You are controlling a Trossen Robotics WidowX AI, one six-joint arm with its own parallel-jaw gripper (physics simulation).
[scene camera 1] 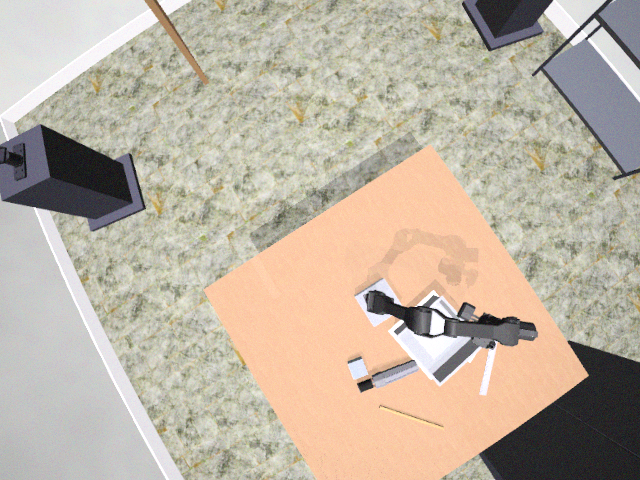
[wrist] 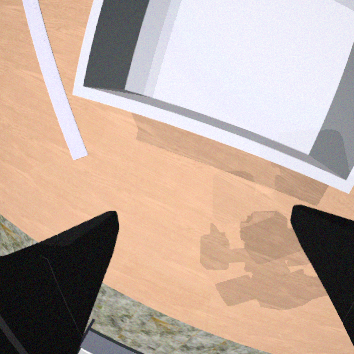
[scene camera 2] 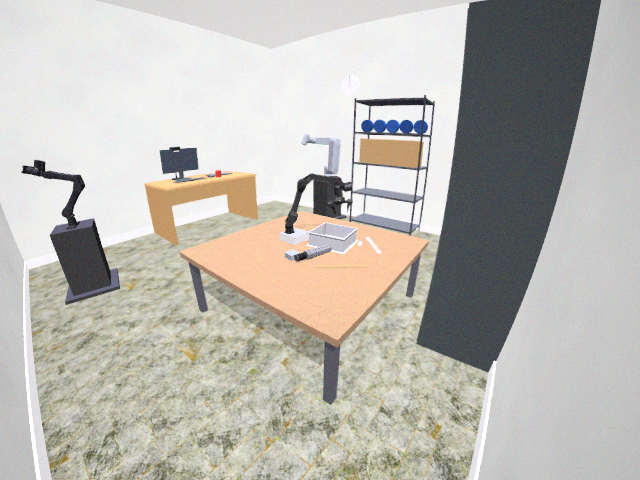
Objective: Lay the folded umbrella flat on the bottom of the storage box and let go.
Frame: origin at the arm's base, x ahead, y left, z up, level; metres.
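Seen in the pictures: gripper, fingertip midpoint: (scene camera 1: 477,318) (wrist: 206,217) (scene camera 2: 341,213); arm's base at its link origin: (scene camera 1: 372,299) (scene camera 2: 289,232).
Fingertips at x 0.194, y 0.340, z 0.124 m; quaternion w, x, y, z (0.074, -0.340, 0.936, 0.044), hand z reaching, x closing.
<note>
Offsets run from my fingertips to a thing's top centre.
The folded umbrella @[0.395 m right, 0.148 m ahead, 0.121 m down] (scene camera 1: 397,373) (scene camera 2: 316,252), a grey cylinder with a black end, lies flat on the table outside the storage box. Its grey end is close to the box's outer wall. The light, open-topped storage box @[0.140 m right, 0.061 m ahead, 0.083 m down] (scene camera 1: 413,358) (scene camera 2: 323,241) (wrist: 150,112) stands upright on the table, partly under the arm in the first scene view. The part of its bottom seen in the wrist view is bare. My gripper (scene camera 1: 476,328) (scene camera 2: 347,196) (wrist: 206,217) is open and empty, high above the table on the far side of the box from the umbrella. The umbrella does not show in the wrist view.
A small pale block @[0.507 m right, 0.071 m ahead, 0.145 m down] (scene camera 1: 357,367) (scene camera 2: 291,254) lies by the umbrella's black end. A thin yellow stick @[0.362 m right, 0.367 m ahead, 0.169 m down] (scene camera 1: 410,416) (scene camera 2: 342,266) lies nearby. A white strip @[0.058 m left, 0.268 m ahead, 0.178 m down] (scene camera 1: 487,369) (scene camera 2: 373,244) (wrist: 55,80) lies beside the box. The arm's pale base (scene camera 2: 293,237) stands close to the box.
</note>
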